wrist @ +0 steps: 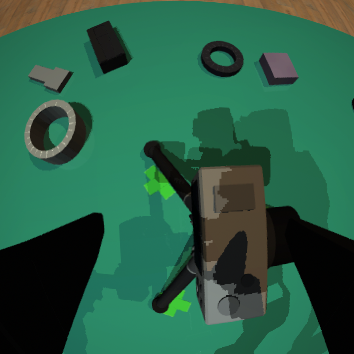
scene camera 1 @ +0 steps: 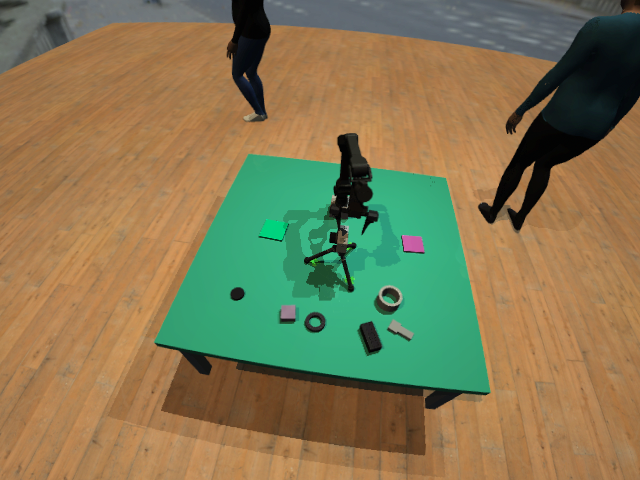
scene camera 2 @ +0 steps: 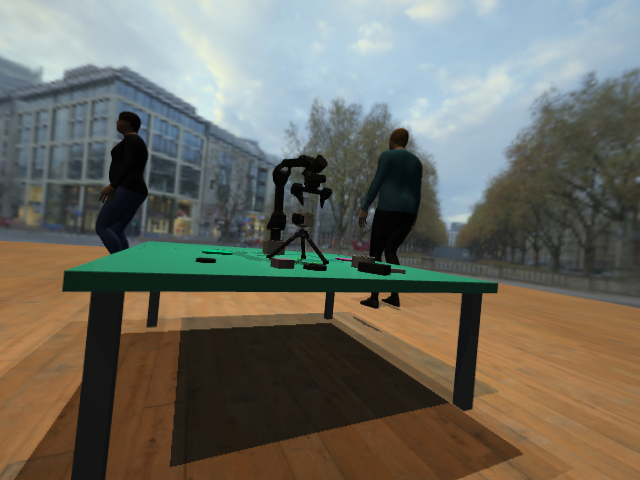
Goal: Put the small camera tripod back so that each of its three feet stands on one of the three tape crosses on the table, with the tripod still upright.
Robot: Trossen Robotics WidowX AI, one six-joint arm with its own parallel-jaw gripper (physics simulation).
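Places are measured from the arm's base along level axes (x right, y back, z down), in centimetres.
Pixels of known places: gripper, between the fingertips: (wrist: 199, 226) (scene camera 1: 350, 232) (scene camera 2: 312, 206); arm's base, origin of its link: (scene camera 1: 341, 202) (scene camera 2: 275, 240).
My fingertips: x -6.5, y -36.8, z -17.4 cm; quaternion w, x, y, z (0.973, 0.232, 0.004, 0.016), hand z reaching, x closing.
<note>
For each thing: its middle in the pictures, then the offset to it from my fingertips. "spot": a spot on its surface instead.
- small tripod, a spot on its surface: (wrist: 172, 172) (scene camera 1: 346, 269) spot: dx -1.1, dy -5.5, dz +17.5 cm
- green front cross, middle of its body: (wrist: 159, 181) dx -3.2, dy -5.3, dz +24.8 cm
- back cross, middle of its body: (wrist: 173, 301) dx -0.9, dy +14.1, dz +24.8 cm
- left cross, middle of its body: (scene camera 1: 314, 261) dx +13.9, dy +1.3, dz +24.8 cm
- grey ring, middle of its body: (wrist: 54, 132) (scene camera 1: 389, 298) (scene camera 2: 363, 261) dx -21.0, dy -13.0, dz +22.4 cm
- grey T-shaped piece, middle of its body: (wrist: 47, 76) (scene camera 1: 401, 330) dx -26.6, dy -26.1, dz +24.1 cm
- black block, middle of its body: (wrist: 105, 45) (scene camera 2: 374, 268) (scene camera 1: 370, 336) dx -14.4, dy -31.4, dz +23.1 cm
- black ring, middle of its body: (wrist: 221, 57) (scene camera 2: 315, 266) (scene camera 1: 315, 321) dx +8.0, dy -28.7, dz +24.1 cm
- pinkish block, middle of its body: (wrist: 278, 67) (scene camera 2: 282, 263) (scene camera 1: 288, 313) dx +19.4, dy -27.5, dz +23.5 cm
- black disc, middle of its body: (scene camera 2: 206, 260) (scene camera 1: 237, 293) dx +43.0, dy -22.6, dz +24.3 cm
- green square, a spot on its surface: (scene camera 1: 273, 229) spot: dx +37.8, dy +16.1, dz +23.9 cm
- magenta square, a spot on its surface: (scene camera 1: 413, 243) spot: dx -32.7, dy +21.8, dz +23.9 cm
The small tripod (scene camera 1: 346, 271) (scene camera 2: 302, 235) (wrist: 172, 172) stands upright with a box-like camera (scene camera 1: 342, 241) (scene camera 2: 305, 219) (wrist: 232, 200) on top. Its front foot (scene camera 1: 351, 288) (wrist: 152, 149) is off the green front cross (scene camera 1: 349, 279) (wrist: 166, 189), towards the table's front. Its back foot (scene camera 1: 353, 245) (wrist: 160, 304) is at the edge of the back cross (wrist: 177, 304). Its left foot (scene camera 1: 307, 260) is beside the left cross (scene camera 1: 313, 262); both are hidden in the wrist view. My gripper (scene camera 1: 352, 231) (scene camera 2: 312, 205) (wrist: 199, 226) is open and empty above the camera, a finger on either side in the wrist view.
On the green table (scene camera 1: 206, 320) (scene camera 2: 155, 281) are a grey ring (scene camera 1: 379, 305) (wrist: 73, 135), a grey T-shaped piece (scene camera 1: 401, 330), a black block (scene camera 1: 370, 337), a black ring (scene camera 1: 307, 322), a pinkish block (scene camera 1: 287, 313), a black disc (scene camera 1: 237, 293), a green square (scene camera 1: 273, 229) and a magenta square (scene camera 1: 413, 243).
</note>
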